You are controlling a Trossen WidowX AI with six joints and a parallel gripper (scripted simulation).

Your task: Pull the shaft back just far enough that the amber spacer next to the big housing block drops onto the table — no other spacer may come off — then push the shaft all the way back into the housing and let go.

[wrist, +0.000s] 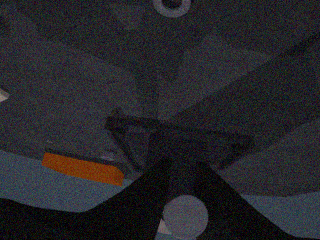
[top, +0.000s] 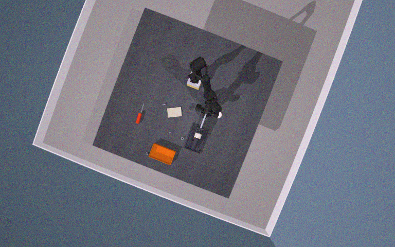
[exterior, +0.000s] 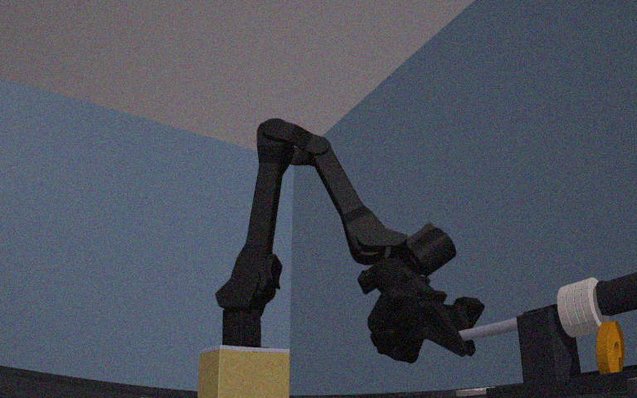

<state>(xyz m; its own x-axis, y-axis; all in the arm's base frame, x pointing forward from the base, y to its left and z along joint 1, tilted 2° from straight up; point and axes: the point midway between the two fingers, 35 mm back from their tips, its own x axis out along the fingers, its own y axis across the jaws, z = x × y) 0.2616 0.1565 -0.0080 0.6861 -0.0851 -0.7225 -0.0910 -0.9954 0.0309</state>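
Now: the pale grey shaft 70 mm ahead of my gripper tip, 10 mm to the right of it and 20 mm above it. The rest, counted from my gripper tip: dark support block 190 mm ahead, 20 mm to the right, 10 mm below; white ring 60 mm behind, 110 mm to the left, 50 mm below; amber spacer 170 mm ahead, 20 mm to the right, 20 mm below.
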